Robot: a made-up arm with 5 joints.
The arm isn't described. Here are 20 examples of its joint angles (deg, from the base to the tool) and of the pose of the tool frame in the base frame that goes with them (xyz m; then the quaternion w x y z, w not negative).
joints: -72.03 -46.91 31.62 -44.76 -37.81
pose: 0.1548 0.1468 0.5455 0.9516 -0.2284 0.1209 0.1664
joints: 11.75 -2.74 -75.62 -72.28 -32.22
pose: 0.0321 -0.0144 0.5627 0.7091 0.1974 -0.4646 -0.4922
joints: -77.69 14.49 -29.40 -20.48 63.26
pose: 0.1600 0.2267 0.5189 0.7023 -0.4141 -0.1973 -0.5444
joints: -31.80 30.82 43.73 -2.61 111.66
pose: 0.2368 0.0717 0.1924 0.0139 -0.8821 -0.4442 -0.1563
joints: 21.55 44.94 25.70 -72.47 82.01
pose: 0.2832 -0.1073 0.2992 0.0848 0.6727 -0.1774 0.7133
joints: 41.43 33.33 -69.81 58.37 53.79
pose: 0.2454 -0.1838 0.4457 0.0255 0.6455 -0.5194 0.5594
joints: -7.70 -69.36 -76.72 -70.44 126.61
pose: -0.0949 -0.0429 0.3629 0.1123 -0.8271 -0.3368 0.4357
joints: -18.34 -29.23 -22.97 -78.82 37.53
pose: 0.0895 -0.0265 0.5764 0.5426 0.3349 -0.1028 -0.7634
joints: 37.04 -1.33 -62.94 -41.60 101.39
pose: 0.0874 -0.0348 0.6061 0.4062 -0.1346 0.0306 0.9033
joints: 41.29 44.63 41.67 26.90 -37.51
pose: 0.1111 -0.0594 0.1680 0.1374 0.0956 -0.9749 -0.1468
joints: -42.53 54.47 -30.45 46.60 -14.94
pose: 0.2676 0.1357 0.2467 0.1616 -0.8431 0.5107 -0.0471
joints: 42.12 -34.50 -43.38 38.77 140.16
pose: 0.1323 -0.0719 0.6031 0.6511 0.4286 0.0301 0.6257
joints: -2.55 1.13 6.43 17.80 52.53
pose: 0.3441 -0.0157 0.3793 0.1829 -0.8061 0.2536 -0.5024
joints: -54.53 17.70 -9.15 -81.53 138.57
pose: 0.2042 0.1414 0.5014 0.0514 -0.0920 -0.1159 -0.9877
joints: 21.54 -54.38 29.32 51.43 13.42
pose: 0.2495 -0.0970 0.4333 0.2436 -0.5568 0.6419 -0.4675
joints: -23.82 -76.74 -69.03 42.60 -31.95
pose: -0.0411 -0.0799 0.5351 0.9494 0.0751 -0.0866 -0.2923
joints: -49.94 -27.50 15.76 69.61 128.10
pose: 0.2295 0.1464 0.3757 0.0285 -0.6910 -0.6678 -0.2753
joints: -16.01 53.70 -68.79 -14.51 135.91
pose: 0.3320 0.0537 0.4865 0.2230 0.4314 0.2588 0.8350
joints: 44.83 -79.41 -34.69 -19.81 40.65
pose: -0.0544 0.0926 0.5462 0.0366 0.2546 -0.2738 -0.9268
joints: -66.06 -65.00 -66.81 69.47 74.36
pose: 0.0815 -0.0660 0.5676 0.6351 -0.2163 -0.1018 -0.7345
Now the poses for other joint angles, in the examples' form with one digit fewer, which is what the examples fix.
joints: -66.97 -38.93 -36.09 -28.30 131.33
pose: 0.093 -0.022 0.615 0.220 0.068 0.094 -0.968
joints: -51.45 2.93 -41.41 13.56 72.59
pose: 0.235 0.150 0.548 0.477 -0.514 -0.157 -0.695
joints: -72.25 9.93 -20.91 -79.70 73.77
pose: 0.151 0.130 0.542 0.698 0.005 0.003 -0.716
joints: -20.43 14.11 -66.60 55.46 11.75
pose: 0.291 0.049 0.505 0.522 -0.635 0.351 -0.449
